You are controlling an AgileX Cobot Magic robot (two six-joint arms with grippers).
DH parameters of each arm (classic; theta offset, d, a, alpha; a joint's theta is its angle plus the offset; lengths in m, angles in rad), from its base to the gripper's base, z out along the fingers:
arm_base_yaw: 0 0.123 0 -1.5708
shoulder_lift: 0.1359 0 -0.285 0
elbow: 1.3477 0 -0.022 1.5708
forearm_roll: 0 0.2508 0 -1.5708
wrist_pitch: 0 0 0.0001 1.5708
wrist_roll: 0 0.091 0 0
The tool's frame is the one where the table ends.
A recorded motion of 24 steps. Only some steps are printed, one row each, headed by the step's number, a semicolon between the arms.
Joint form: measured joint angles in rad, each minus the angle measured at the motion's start. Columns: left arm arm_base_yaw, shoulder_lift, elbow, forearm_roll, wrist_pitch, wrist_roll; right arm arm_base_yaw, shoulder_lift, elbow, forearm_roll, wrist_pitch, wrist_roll.
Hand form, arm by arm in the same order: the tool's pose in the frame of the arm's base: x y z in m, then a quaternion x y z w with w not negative. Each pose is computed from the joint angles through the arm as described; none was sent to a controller.
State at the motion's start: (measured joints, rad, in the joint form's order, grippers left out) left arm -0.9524 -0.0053 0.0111 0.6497 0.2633 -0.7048; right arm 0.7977 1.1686 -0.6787 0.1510 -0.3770 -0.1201
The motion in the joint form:
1: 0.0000 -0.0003 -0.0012 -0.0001 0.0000 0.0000; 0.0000 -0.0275 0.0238 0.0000 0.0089 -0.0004
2: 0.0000 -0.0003 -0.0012 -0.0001 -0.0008 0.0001; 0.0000 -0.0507 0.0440 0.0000 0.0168 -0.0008
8: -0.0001 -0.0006 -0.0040 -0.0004 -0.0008 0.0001; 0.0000 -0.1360 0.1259 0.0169 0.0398 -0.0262
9: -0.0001 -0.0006 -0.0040 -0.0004 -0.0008 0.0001; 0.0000 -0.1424 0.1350 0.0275 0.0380 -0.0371
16: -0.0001 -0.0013 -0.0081 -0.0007 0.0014 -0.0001; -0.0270 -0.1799 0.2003 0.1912 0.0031 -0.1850
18: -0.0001 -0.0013 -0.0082 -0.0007 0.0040 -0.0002; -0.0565 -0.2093 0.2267 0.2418 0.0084 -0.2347
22: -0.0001 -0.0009 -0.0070 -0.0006 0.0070 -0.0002; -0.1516 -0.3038 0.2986 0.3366 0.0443 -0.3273
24: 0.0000 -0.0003 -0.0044 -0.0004 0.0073 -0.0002; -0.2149 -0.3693 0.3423 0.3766 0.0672 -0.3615
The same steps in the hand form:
1: 0.0434 -0.0362 0.1911 0.27188 0.69956 -0.27088 0.60277; 0.1767 0.1740 0.3154 -0.25501 0.67253 0.25839 0.64490
2: 0.0434 -0.0362 0.1912 0.27199 0.69929 -0.27111 0.60292; 0.1723 0.1697 0.3137 -0.25605 0.67393 0.25803 0.64317
8: 0.0433 -0.0361 0.1921 0.27143 0.69844 -0.27188 0.60381; 0.1567 0.1534 0.3041 -0.26094 0.67952 0.25155 0.63787
9: 0.0433 -0.0361 0.1921 0.27143 0.69844 -0.27188 0.60381; 0.1556 0.1518 0.3026 -0.26027 0.68032 0.24974 0.63801
16: 0.0433 -0.0359 0.1934 0.27028 0.69784 -0.27231 0.60483; 0.1547 0.1347 0.2909 -0.23024 0.69371 0.21926 0.64628
18: 0.0433 -0.0358 0.1932 0.26998 0.69865 -0.27150 0.60438; 0.1540 0.1240 0.2871 -0.21650 0.70100 0.20267 0.64858
22: 0.0435 -0.0357 0.1926 0.27000 0.70005 -0.27015 0.60337; 0.1484 0.0945 0.2769 -0.17988 0.71942 0.16383 0.65056
24: 0.0436 -0.0358 0.1917 0.27052 0.70103 -0.26929 0.60237; 0.1426 0.0773 0.2712 -0.15459 0.72685 0.14491 0.65329

